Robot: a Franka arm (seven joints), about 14 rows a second.
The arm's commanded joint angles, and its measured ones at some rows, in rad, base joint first. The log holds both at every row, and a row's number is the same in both.
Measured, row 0: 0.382 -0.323 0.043 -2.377 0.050 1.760 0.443
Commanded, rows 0 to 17: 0.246 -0.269 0.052 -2.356 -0.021 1.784 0.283; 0.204 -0.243 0.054 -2.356 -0.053 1.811 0.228; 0.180 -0.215 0.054 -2.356 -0.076 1.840 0.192; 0.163 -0.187 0.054 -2.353 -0.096 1.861 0.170; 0.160 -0.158 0.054 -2.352 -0.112 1.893 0.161; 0.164 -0.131 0.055 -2.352 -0.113 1.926 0.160; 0.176 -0.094 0.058 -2.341 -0.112 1.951 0.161; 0.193 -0.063 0.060 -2.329 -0.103 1.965 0.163; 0.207 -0.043 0.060 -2.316 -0.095 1.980 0.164; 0.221 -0.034 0.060 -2.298 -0.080 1.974 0.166; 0.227 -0.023 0.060 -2.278 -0.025 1.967 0.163; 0.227 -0.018 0.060 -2.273 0.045 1.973 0.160; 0.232 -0.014 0.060 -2.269 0.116 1.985 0.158; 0.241 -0.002 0.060 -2.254 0.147 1.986 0.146; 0.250 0.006 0.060 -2.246 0.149 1.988 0.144; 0.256 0.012 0.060 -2.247 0.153 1.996 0.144; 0.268 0.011 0.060 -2.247 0.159 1.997 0.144; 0.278 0.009 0.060 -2.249 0.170 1.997 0.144
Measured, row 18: 0.268 -0.004 0.057 -2.261 0.134 1.984 0.177
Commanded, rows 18 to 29: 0.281 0.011 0.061 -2.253 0.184 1.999 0.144; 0.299 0.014 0.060 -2.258 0.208 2.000 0.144; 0.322 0.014 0.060 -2.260 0.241 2.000 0.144; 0.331 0.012 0.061 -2.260 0.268 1.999 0.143; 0.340 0.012 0.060 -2.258 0.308 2.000 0.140; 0.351 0.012 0.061 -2.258 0.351 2.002 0.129; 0.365 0.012 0.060 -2.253 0.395 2.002 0.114; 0.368 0.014 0.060 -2.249 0.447 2.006 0.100; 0.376 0.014 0.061 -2.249 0.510 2.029 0.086; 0.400 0.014 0.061 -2.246 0.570 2.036 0.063; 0.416 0.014 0.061 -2.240 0.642 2.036 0.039; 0.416 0.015 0.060 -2.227 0.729 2.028 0.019
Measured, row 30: 0.407 0.010 0.058 -2.249 0.607 2.024 0.075
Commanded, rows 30 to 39: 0.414 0.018 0.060 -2.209 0.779 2.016 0.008; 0.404 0.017 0.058 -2.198 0.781 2.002 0.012; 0.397 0.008 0.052 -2.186 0.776 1.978 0.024; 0.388 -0.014 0.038 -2.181 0.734 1.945 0.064; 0.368 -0.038 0.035 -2.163 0.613 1.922 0.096; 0.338 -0.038 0.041 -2.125 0.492 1.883 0.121; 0.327 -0.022 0.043 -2.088 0.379 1.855 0.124; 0.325 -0.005 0.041 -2.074 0.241 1.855 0.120; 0.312 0.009 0.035 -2.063 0.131 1.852 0.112; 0.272 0.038 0.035 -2.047 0.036 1.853 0.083
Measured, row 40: 0.314 -0.014 0.033 -2.091 0.181 1.870 0.100
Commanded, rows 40 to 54: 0.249 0.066 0.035 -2.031 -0.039 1.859 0.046; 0.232 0.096 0.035 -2.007 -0.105 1.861 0.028; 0.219 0.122 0.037 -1.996 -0.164 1.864 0.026; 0.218 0.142 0.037 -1.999 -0.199 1.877 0.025; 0.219 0.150 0.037 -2.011 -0.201 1.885 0.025; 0.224 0.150 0.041 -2.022 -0.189 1.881 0.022; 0.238 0.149 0.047 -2.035 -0.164 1.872 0.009; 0.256 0.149 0.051 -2.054 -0.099 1.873 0.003; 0.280 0.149 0.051 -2.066 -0.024 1.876 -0.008; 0.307 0.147 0.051 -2.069 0.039 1.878 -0.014; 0.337 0.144 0.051 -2.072 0.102 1.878 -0.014; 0.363 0.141 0.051 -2.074 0.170 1.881 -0.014; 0.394 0.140 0.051 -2.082 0.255 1.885 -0.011; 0.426 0.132 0.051 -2.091 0.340 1.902 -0.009; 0.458 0.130 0.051 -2.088 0.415 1.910 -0.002
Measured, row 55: 0.424 0.163 0.051 -2.060 0.300 1.886 0.024
